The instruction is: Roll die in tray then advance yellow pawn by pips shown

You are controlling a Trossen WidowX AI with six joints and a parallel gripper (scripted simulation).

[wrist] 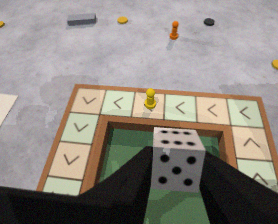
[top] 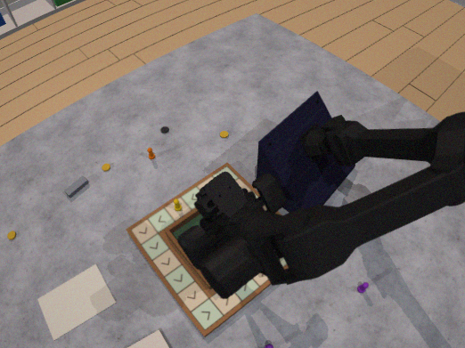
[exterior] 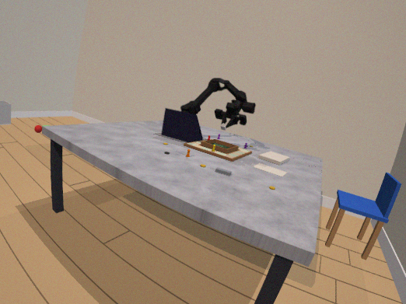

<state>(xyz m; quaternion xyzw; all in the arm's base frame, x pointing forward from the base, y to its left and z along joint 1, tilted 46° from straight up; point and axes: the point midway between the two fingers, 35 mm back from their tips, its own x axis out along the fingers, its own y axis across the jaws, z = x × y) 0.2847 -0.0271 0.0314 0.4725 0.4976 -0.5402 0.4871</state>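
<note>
The white die lies right at my gripper tip. Round my gripper tip: green tray (12 cm below); then yellow pawn (11 cm to the right, 10 cm below, 1 cm ahead); then red pawn (11 cm behind, 10 cm below, 8 cm to the left).
</note>
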